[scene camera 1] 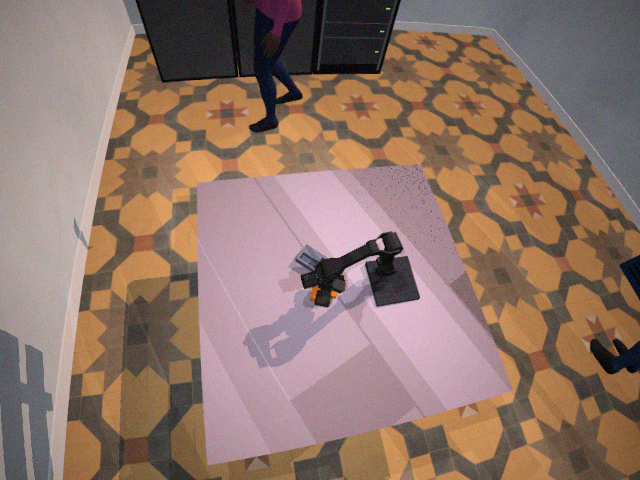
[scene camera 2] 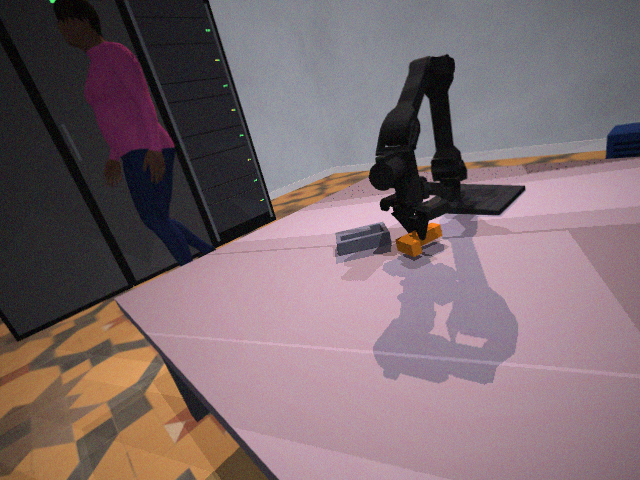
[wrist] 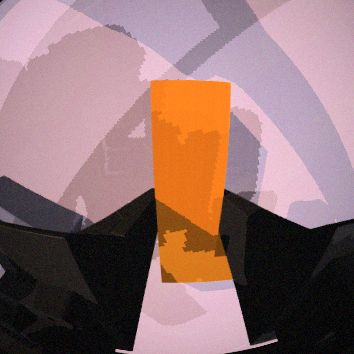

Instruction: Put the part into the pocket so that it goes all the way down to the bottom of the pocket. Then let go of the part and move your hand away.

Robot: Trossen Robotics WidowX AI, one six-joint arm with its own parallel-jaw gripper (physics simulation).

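Where they show: gripper, fingertip midpoint: (scene camera 1: pixel 323 292) (scene camera 2: pixel 418 238) (wrist: pixel 186 195); arm's base at its link origin: (scene camera 1: pixel 382 270) (scene camera 2: pixel 450 198).
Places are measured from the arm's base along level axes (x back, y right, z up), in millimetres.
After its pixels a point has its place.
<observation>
The part is an orange block (scene camera 1: pixel 314 293) {z 18, x -350, y -1 mm} (scene camera 2: pixel 409 244) {z 16, x -369, y -8 mm} (wrist: pixel 190 150) {z 20, x -281, y -19 mm}, held beside the pocket block and low over the table; whether it touches the table I cannot tell. My gripper (scene camera 1: pixel 323 297) {z 2, x -305, y -5 mm} (scene camera 2: pixel 422 233) {z 2, x -305, y -5 mm} (wrist: pixel 186 195) {z 2, x -305, y -5 mm} is shut on the orange part and points down, with the part's two ends sticking out on either side of the fingers. The grey pocket block (scene camera 1: pixel 300 259) {z 13, x -351, y 176 mm} (scene camera 2: pixel 362 244) {z -6, x -331, y 137 mm} (wrist: pixel 40 207) {z -10, x -262, y 94 mm} lies on the table next to the part, apart from it. Its pocket opening faces up. In the wrist view a dark finger hides much of the grey block.
The pink table top (scene camera 1: pixel 248 320) {z -24, x -654, y -9 mm} (scene camera 2: pixel 289 320) {z -24, x -641, y 140 mm} carries the arm's black base plate (scene camera 1: pixel 395 289) {z -7, x 19, y -104 mm} (scene camera 2: pixel 496 198) {z -8, x -3, y -125 mm}. Dark cabinets (scene camera 1: pixel 196 41) (scene camera 2: pixel 206 129) stand behind, with a person in a pink top (scene camera 1: pixel 279 7) (scene camera 2: pixel 116 98) in front. The arm's shadow falls across the table.
</observation>
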